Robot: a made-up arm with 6 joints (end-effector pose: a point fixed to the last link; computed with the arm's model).
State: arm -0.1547 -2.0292 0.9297 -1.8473 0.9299 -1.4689
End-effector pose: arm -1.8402 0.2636 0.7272 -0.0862 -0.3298 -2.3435
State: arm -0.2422 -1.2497 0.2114 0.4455 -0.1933 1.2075
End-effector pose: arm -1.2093 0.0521 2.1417 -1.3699 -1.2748 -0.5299
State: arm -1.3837 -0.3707 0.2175 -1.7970 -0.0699 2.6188
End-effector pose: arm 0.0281 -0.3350 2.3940 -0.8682 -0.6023 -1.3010
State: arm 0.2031 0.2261 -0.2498 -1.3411 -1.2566 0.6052
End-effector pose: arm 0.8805 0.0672 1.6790 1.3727 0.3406 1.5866
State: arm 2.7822 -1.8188 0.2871 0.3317 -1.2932 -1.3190
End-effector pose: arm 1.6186 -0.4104 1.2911 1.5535 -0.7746 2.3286
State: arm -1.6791 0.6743 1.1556 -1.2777 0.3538 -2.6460
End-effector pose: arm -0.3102 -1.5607 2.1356 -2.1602 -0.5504 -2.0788
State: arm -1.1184 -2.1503 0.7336 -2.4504 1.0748 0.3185
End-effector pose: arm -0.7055 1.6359 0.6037 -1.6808 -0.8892 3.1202
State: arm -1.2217 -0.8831 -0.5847 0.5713 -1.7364 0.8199
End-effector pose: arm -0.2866 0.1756 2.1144 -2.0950 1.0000 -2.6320
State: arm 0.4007 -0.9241 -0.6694 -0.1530 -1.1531 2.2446
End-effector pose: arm -0.1316 -0.3356 1.9132 -2.0104 0.8820 0.6216
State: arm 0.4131 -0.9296 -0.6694 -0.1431 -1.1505 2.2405
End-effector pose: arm -0.1329 -0.3395 1.9138 -2.0235 0.8761 0.6179
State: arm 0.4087 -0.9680 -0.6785 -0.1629 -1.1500 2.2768
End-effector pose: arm -0.1644 -0.3518 1.8929 -2.0410 0.8429 0.6331
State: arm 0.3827 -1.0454 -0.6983 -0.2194 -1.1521 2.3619
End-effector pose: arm -0.2301 -0.3695 1.8434 -2.0711 0.7757 0.6650
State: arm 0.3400 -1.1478 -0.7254 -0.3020 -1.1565 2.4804
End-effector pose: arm -0.3138 -0.3812 1.7699 -2.1227 0.6843 0.6990
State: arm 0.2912 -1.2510 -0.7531 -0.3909 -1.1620 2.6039
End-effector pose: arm -0.3919 -0.3793 1.6889 -2.1895 0.5890 0.7252
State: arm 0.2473 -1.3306 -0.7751 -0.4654 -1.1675 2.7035
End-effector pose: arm -0.4473 -0.3671 1.6221 -2.2503 0.5137 0.7411
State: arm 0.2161 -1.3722 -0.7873 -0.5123 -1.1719 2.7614
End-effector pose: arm -0.4757 -0.3533 1.5848 -2.2845 0.4726 0.7482
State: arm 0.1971 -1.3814 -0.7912 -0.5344 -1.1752 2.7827
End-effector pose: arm -0.4842 -0.3430 1.5740 -2.2905 0.4615 0.7497
